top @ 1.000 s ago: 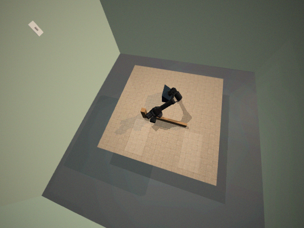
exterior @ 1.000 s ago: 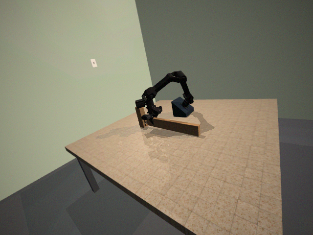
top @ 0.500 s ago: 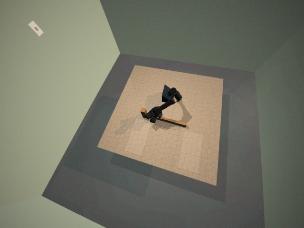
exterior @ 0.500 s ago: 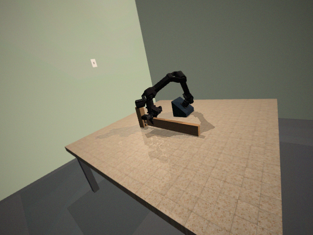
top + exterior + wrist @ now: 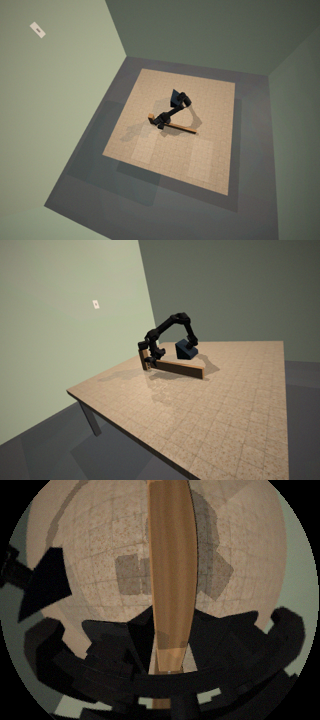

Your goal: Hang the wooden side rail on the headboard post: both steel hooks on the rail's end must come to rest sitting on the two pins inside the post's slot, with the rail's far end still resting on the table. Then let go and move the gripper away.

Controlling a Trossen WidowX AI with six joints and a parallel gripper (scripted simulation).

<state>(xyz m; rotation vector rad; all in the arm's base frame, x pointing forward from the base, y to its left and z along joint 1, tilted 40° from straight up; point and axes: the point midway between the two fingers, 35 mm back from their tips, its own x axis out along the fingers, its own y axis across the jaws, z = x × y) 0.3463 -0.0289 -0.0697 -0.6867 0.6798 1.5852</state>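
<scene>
Now: gripper tip 10 mm short of the headboard post, 130 mm to the left of it and 40 mm below it.
</scene>
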